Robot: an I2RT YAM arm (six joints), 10 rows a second.
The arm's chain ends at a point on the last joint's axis. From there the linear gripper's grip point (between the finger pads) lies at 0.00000 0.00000 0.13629 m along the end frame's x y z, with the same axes.
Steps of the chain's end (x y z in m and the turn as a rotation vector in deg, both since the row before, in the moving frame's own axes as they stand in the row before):
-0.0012, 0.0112, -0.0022, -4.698, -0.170, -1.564
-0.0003, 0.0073, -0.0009, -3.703, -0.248, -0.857
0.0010, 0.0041, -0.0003, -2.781, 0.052, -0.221
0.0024, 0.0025, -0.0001, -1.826, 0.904, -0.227
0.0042, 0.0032, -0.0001, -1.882, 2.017, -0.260
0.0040, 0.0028, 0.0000, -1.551, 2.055, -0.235
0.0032, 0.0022, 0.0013, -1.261, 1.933, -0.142
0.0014, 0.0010, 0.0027, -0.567, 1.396, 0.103
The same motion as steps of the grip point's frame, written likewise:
-0.0015, 0.0224, -0.0027, -4.698, -0.170, -1.564
-0.0008, 0.0161, -0.0012, -3.703, -0.248, -0.857
0.0011, 0.0107, -0.0005, -2.781, 0.052, -0.221
0.0046, 0.0068, -0.0002, -1.826, 0.904, -0.227
0.0090, 0.0077, -0.0003, -1.882, 2.017, -0.260
0.0089, 0.0065, -0.0001, -1.551, 2.055, -0.235
0.0078, 0.0052, 0.0012, -1.261, 1.933, -0.142
0.0047, 0.0024, 0.0027, -0.567, 1.396, 0.103

